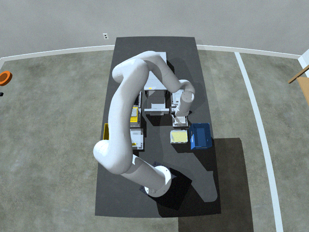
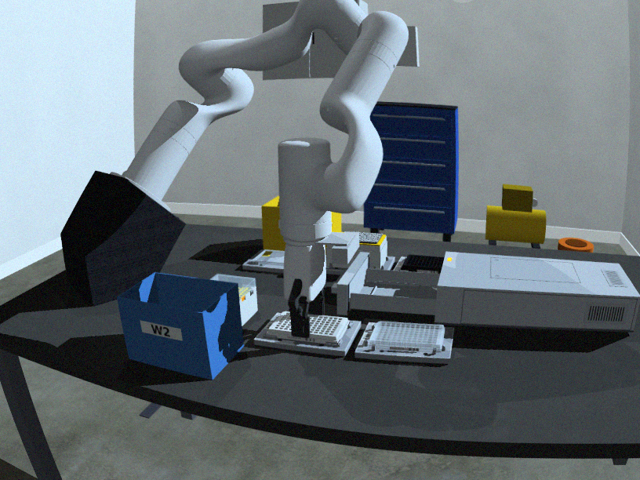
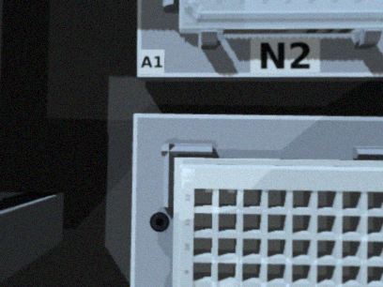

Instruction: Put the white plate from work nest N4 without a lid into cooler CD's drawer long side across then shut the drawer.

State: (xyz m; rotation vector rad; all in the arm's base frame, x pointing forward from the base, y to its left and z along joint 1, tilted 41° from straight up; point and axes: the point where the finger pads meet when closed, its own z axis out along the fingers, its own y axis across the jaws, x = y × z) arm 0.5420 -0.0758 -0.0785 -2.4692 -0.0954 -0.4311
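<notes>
My hand is 10 mm above the white plate. From my hand the other things lie so: clear plate: 180 mm ahead, 30 mm to the left, 10 mm below; then blue bin W2: 160 mm to the right, 160 mm behind, 10 mm above; then drawer: 210 mm to the left, 130 mm ahead, 10 mm above.
</notes>
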